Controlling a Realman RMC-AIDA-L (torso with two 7-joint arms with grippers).
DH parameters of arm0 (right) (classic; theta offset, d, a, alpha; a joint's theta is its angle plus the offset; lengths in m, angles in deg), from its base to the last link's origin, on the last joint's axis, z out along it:
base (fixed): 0 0 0 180
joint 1: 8.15 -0.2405 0 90
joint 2: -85.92 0 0 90
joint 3: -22.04 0.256 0 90
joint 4: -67.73 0 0 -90
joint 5: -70.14 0.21 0 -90
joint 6: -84.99 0 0 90
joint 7: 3.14 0.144 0 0
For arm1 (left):
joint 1: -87.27 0.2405 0 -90
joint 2: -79.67 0 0 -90
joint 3: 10.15 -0.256 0 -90
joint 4: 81.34 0 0 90
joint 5: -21.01 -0.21 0 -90
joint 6: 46.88 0 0 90
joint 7: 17.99 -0.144 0 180
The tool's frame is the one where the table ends.
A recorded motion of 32 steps. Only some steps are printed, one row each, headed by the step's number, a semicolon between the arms.
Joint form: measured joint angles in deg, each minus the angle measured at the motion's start. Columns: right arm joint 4, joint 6, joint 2, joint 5, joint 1, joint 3, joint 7; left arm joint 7, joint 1, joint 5, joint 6, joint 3, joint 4, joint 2.
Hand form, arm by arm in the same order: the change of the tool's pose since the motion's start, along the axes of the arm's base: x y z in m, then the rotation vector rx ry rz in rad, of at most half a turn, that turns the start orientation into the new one. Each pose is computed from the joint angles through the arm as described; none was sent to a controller.
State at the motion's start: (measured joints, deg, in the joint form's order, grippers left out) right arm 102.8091 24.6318 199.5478 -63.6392 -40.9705 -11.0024 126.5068; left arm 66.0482 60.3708 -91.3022 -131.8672 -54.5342 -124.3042 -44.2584
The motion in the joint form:
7: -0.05 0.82 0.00 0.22 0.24 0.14 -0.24; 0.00 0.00 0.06 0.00 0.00 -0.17 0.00
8: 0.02 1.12 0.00 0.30 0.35 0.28 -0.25; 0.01 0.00 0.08 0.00 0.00 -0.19 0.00
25: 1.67 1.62 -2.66 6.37 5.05 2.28 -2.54; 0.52 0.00 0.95 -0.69 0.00 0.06 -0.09
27: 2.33 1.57 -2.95 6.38 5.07 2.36 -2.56; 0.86 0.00 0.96 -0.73 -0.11 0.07 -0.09
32: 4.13 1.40 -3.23 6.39 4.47 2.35 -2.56; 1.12 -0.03 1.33 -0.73 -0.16 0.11 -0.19
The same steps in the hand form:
7: 0.0027 -0.0002 0.0014 0.0139 -0.0062 -0.0059; 0.0003 0.0004 0.0006 0.0026 0.0005 -0.0017
8: 0.0038 -0.0002 0.0025 0.0214 -0.0078 -0.0094; 0.0004 0.0005 0.0007 0.0030 0.0003 -0.0018
25: 0.0320 -0.0153 0.0429 0.1577 -0.0033 -0.0490; 0.0030 -0.0005 0.0004 -0.0039 -0.0247 0.0018
27: 0.0318 -0.0138 0.0486 0.1673 -0.0139 -0.0429; 0.0032 -0.0007 0.0001 -0.0082 -0.0267 0.0055
32: 0.0254 -0.0063 0.0589 0.1858 -0.0351 -0.0144; 0.0044 -0.0005 -0.0003 -0.0083 -0.0352 0.0087

